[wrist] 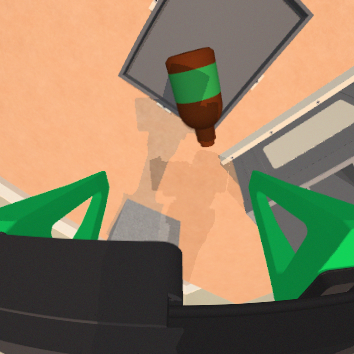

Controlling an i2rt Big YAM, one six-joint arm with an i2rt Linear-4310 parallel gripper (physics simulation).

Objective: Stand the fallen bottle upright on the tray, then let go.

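Frame: origin at the arm's base, x back, y left, z down, level; centimetres.
Seen in the pictures: gripper, between the fingertips: (178, 178).
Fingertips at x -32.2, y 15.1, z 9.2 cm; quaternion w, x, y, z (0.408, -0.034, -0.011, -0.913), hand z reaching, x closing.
Observation:
Offsets run from my fingertips to a thing's middle. "*": to the spot under its first point. Level surfaces: height alone.
A brown bottle {dx -0.3, dy -2.0, dz +22.9 cm} (196, 90) with a green label lies on its side at the near corner of the grey tray {dx -7.9, dy +2.9, dz +25.8 cm} (240, 30). Its base is over the tray's inside, and its neck reaches out past the rim, pointing down toward the gripper side of the view. My gripper (178, 178) is open, its two green fingers wide apart below the bottle in the view, with nothing between them. The bottle's neck end is ahead of the fingertips, apart from them.
A grey bin-like structure {* dx -0.3, dy -14.6, dz +24.1 cm} (245, 146) with a pale edge stands at the right, close to the right finger. A grey block (145, 222) shows between the fingers, nearer the left one. Shadows fall on the orange table {dz +27.1 cm} (60, 100).

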